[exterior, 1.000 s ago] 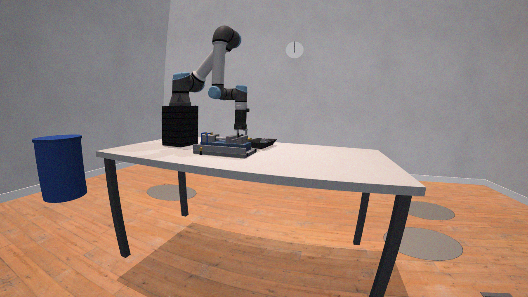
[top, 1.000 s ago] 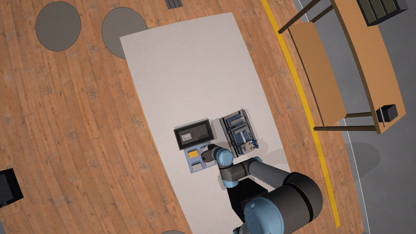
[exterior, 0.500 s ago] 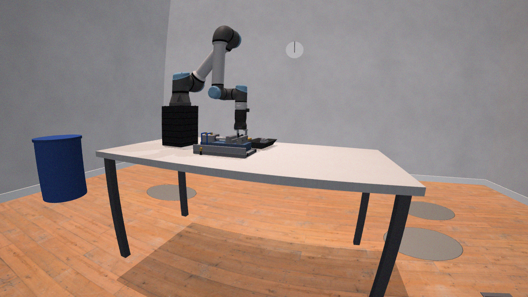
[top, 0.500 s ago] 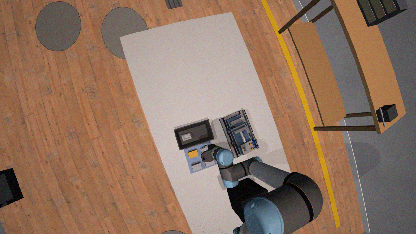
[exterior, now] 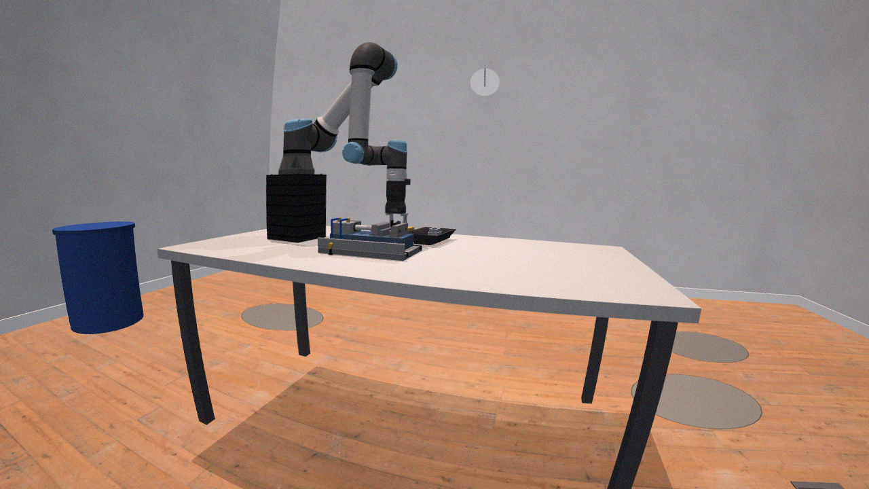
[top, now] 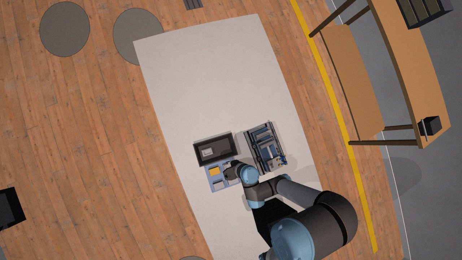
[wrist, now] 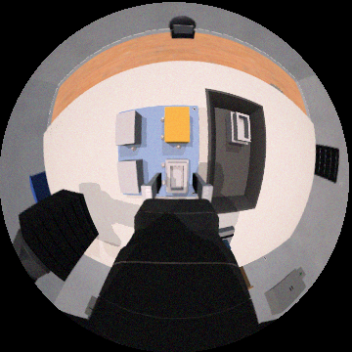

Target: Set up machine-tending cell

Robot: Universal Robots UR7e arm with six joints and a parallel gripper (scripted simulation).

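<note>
My gripper is now 10 mm past the brass blank, 90 mm to the right of it and 40 mm above it. Round my hand: vise 60 mm ahead, 250 mm to the right, 20 mm below.
</note>
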